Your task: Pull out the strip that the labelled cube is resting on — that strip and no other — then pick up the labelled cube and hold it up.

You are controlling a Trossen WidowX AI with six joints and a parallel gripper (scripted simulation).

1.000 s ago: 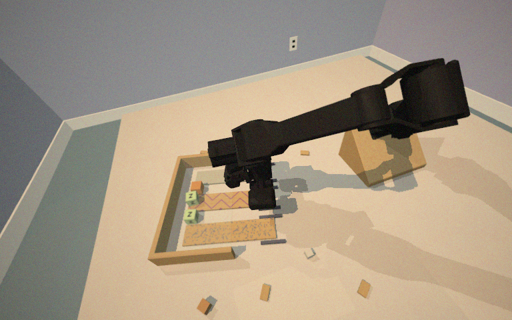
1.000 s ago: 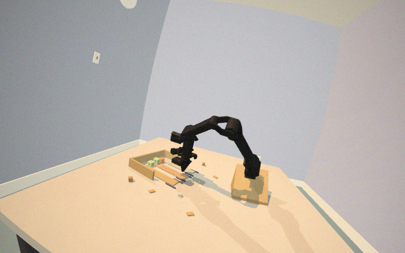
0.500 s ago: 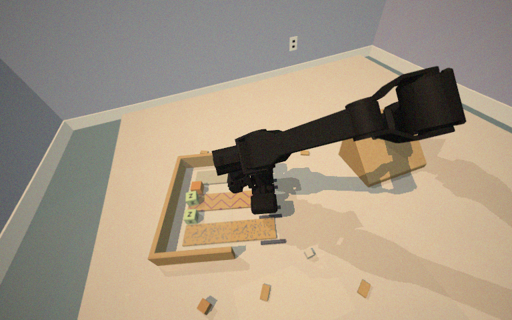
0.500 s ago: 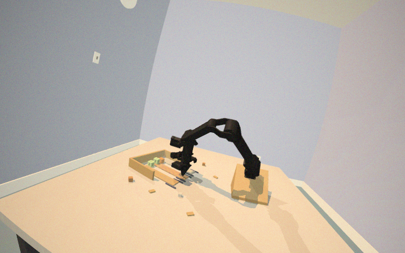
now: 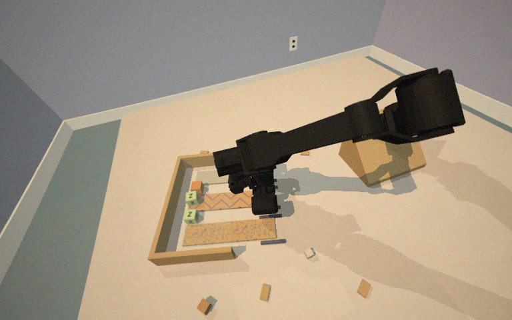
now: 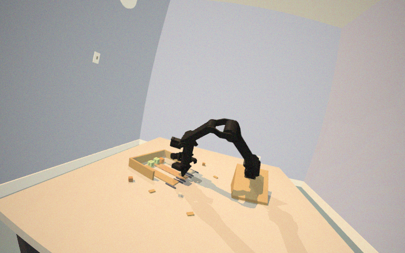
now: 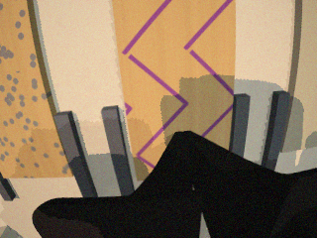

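The orange zigzag strip is 100 mm ahead of my gripper tip and 30 mm to the right of it.
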